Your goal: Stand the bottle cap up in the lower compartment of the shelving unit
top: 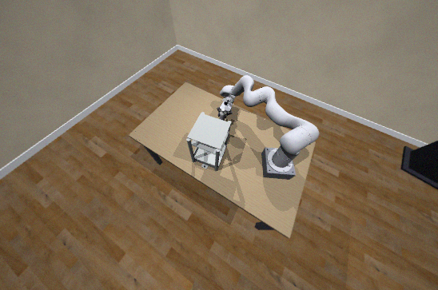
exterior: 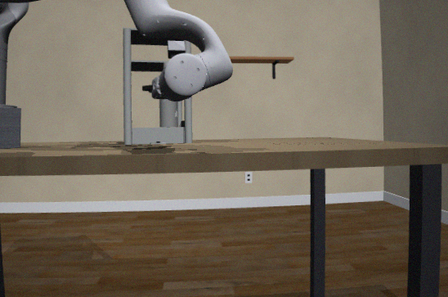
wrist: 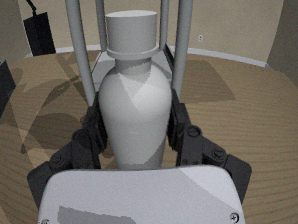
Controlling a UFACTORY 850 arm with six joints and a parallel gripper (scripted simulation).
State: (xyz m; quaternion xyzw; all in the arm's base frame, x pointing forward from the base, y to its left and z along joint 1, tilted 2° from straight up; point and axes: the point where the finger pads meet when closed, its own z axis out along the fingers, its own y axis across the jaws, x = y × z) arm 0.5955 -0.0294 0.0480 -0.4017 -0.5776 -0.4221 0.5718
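The shelving unit lies 30 cm to the left of my hand, 11 cm behind it and 4 cm above it. The rest, counted from my hand: white bottle: 1 cm above.
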